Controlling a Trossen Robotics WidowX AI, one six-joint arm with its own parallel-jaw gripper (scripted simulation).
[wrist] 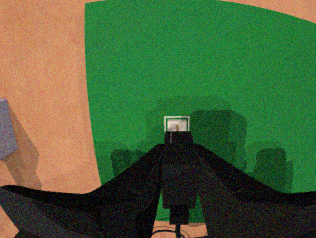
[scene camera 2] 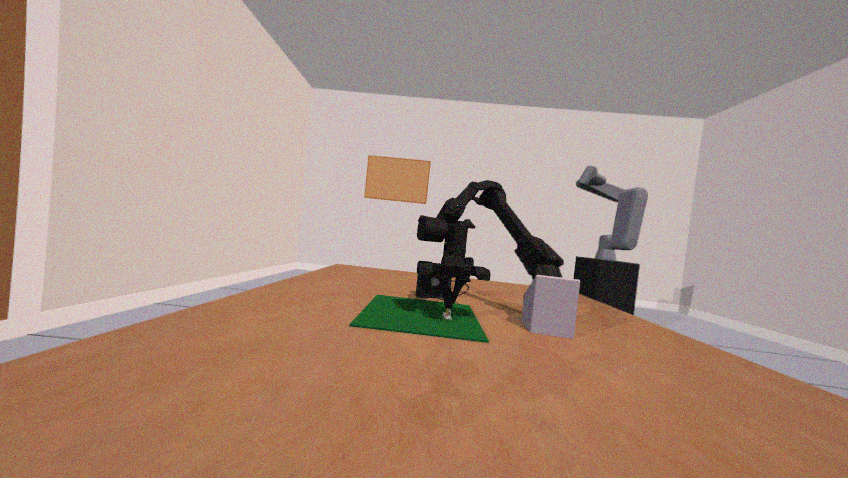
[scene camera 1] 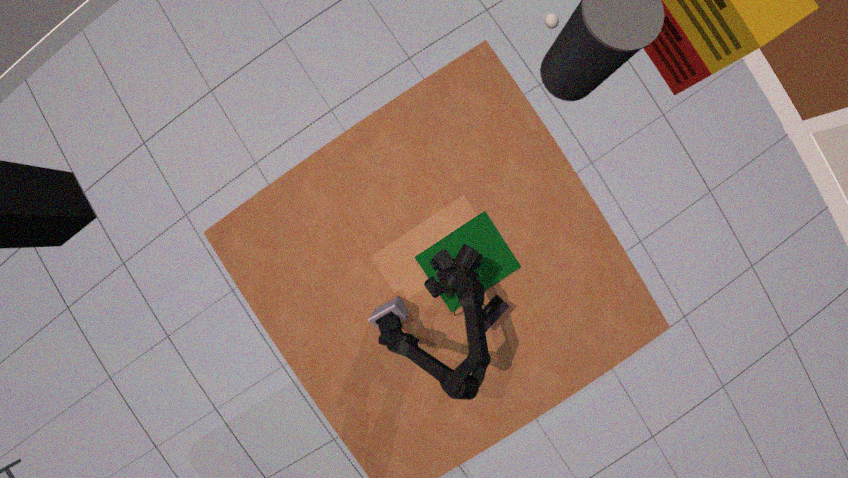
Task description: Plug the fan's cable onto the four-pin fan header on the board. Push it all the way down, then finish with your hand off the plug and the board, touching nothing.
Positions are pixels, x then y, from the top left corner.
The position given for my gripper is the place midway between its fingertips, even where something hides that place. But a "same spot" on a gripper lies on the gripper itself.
My gripper shows in the wrist view, in scene camera 2 and in scene camera 1 [450, 270]. One and the same spot on my gripper: [wrist: 132, 197] is [scene camera 2: 458, 284].
